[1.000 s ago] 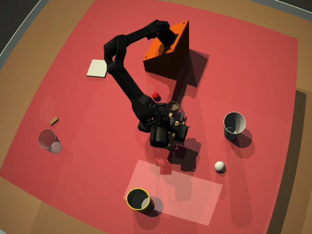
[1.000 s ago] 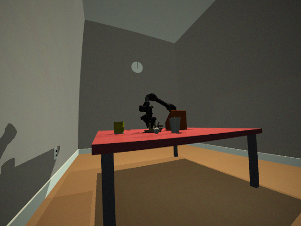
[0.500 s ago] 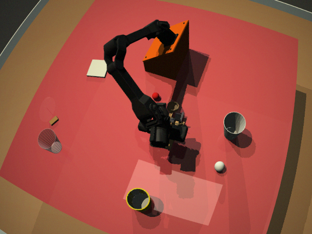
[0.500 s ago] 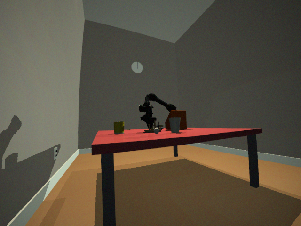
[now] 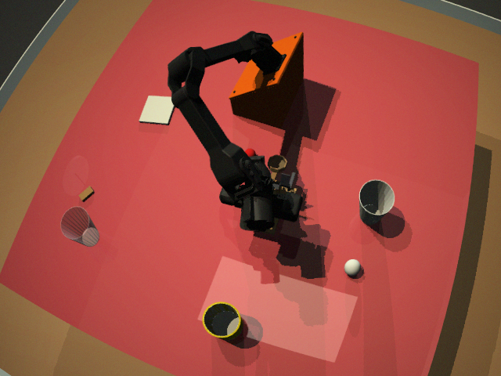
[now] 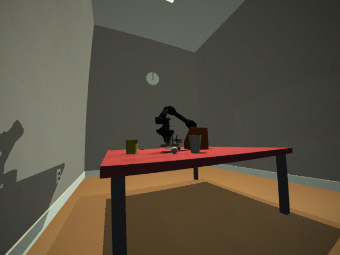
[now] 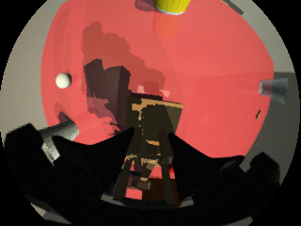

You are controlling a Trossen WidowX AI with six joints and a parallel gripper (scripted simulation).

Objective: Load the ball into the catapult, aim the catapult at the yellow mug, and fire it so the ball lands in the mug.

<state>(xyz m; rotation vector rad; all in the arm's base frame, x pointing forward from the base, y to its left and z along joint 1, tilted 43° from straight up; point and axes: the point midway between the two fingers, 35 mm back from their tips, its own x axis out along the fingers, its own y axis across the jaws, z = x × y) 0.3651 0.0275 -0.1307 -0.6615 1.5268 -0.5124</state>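
The red ball lies 160 mm behind my gripper tip, 110 mm to the right of it and 60 mm below it. From my gripper tip the other things lie so: white ball 40 mm ahead, 260 mm to the left, 50 mm below; then wooden catapult 70 mm behind, 10 mm to the left, 20 mm above; then yellow mug 290 mm ahead, 20 mm to the left, 50 mm below.
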